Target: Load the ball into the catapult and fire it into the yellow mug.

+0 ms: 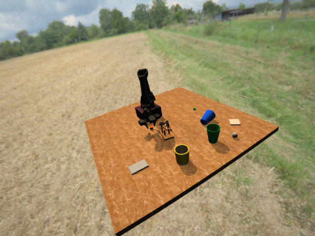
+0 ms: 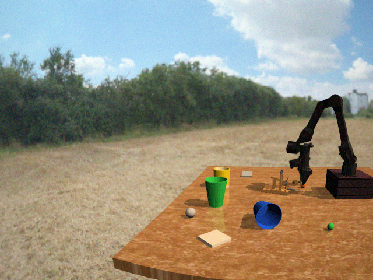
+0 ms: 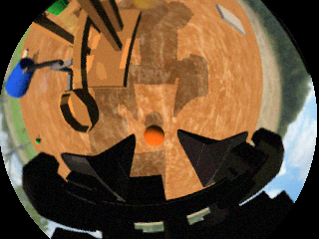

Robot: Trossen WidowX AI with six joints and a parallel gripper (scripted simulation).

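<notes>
My gripper tip is 10 mm past the orange ball and 10 mm above it. Also, from my gripper tip: wooden catapult: 110 mm ahead, 90 mm to the left, 30 mm above; yellow mug: 450 mm ahead, 20 mm to the right; grey tile: 310 mm ahead, 280 mm to the right, 20 mm below.
</notes>
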